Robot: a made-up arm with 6 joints.
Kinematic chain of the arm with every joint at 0, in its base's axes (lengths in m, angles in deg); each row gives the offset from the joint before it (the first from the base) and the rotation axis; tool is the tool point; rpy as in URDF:
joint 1: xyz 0 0 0.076 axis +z
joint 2: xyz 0 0 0 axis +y
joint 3: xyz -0.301 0 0.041 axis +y
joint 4: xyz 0.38 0 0.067 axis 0.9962 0 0.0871
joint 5: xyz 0 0 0 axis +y
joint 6: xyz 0.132 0 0.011 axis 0.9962 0 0.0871
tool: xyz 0 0 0 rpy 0 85 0
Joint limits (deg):
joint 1: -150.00..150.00
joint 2: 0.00..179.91
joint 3: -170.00..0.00
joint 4: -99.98..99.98
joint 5: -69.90..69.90
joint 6: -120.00..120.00
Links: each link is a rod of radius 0.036 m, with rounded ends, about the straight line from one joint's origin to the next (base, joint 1, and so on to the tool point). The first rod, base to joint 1, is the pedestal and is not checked.
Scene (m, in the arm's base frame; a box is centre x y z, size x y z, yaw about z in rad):
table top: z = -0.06
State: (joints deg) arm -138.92 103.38 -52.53 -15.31 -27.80 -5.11
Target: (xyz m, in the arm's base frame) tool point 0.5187 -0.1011 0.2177
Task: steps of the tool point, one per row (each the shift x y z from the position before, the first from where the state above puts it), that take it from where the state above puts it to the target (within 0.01 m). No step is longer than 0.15 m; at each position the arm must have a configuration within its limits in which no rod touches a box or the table.
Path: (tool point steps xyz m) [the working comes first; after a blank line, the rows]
Joints at the target: -16.21 93.07 -56.93 -32.47 -42.34 -5.11
Straight joint move there: clear.

1: 0.0958 -0.0850 0.0172
2: 0.1145 -0.0592 0.0173
3: 0.1262 -0.0292 0.0173
4: 0.1301 0.0029 0.0172
5: 0.1255 0.0351 0.0173
6: 0.1131 0.0652 0.0171
7: 0.0934 0.0911 0.0170
8: 0.0678 0.1113 0.0168
9: 0.0379 0.1243 0.0166

